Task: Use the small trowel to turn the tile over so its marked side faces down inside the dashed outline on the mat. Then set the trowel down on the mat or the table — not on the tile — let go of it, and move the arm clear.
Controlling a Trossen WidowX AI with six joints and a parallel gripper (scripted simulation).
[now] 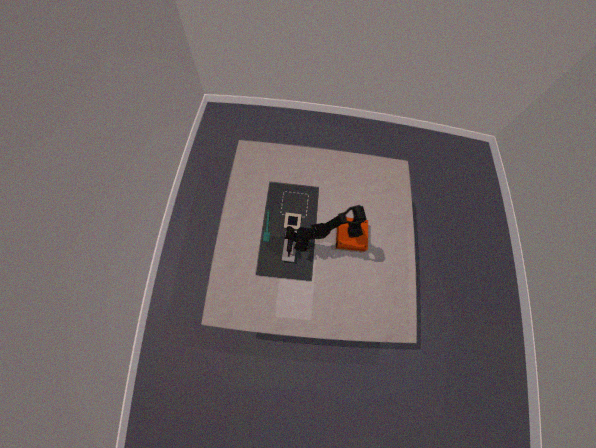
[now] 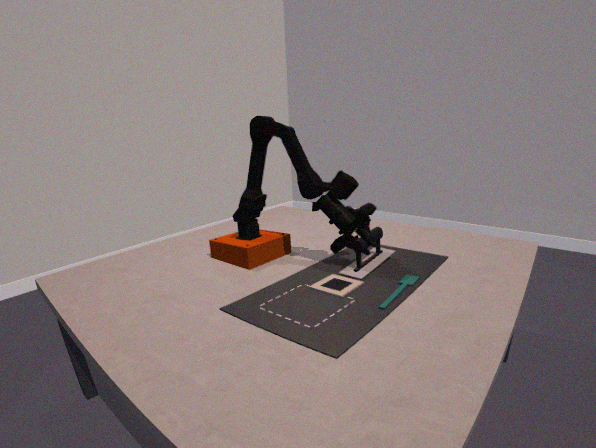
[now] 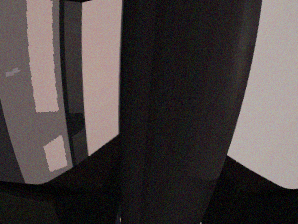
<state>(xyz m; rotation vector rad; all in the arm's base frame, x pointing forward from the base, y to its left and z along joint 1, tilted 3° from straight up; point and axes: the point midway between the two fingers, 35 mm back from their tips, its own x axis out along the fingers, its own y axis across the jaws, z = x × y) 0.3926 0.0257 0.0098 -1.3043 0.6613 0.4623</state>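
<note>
Right now my gripper tip is 2 cm past the dark mat, 9 cm to the left of it and 8 cm above it. Also, from my gripper tip: tan square tile 5 cm behind, 14 cm to the right, 6 cm below; then green trowel 12 cm ahead, 9 cm to the right, 6 cm below.
</note>
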